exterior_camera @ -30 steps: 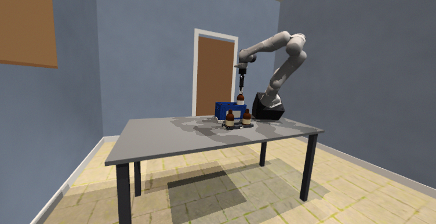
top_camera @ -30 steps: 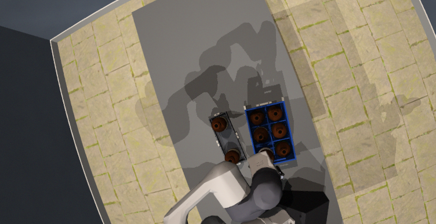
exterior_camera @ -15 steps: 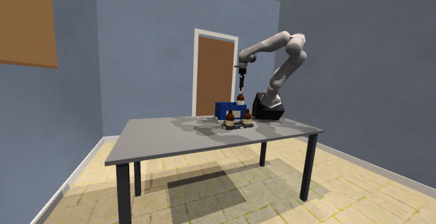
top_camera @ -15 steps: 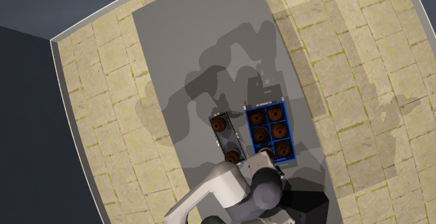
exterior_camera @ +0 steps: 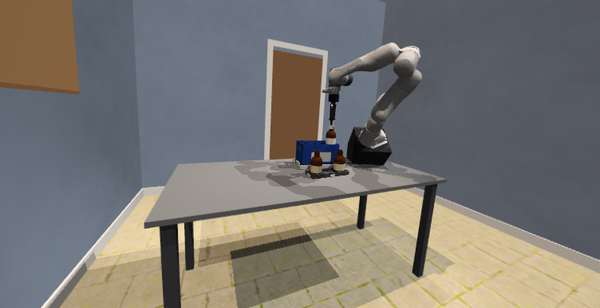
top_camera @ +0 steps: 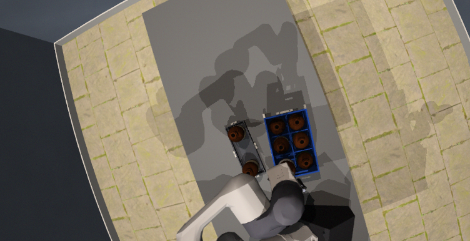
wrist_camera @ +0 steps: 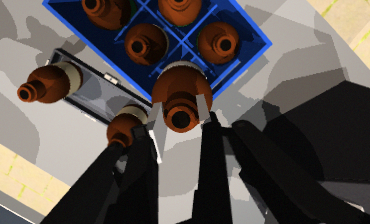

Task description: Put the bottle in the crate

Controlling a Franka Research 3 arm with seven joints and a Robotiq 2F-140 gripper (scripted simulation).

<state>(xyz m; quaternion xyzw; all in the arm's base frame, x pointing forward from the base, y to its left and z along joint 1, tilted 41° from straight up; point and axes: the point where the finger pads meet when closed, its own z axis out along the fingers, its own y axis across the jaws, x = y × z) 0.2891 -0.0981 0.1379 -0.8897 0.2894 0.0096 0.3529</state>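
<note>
Right now my hand is 9 cm above the brown bottle. The rest, counted from my hand: dark tray: 8 cm ahead, 19 cm to the left, 30 cm below; blue crate: 9 cm ahead, 4 cm to the right, 23 cm below.
</note>
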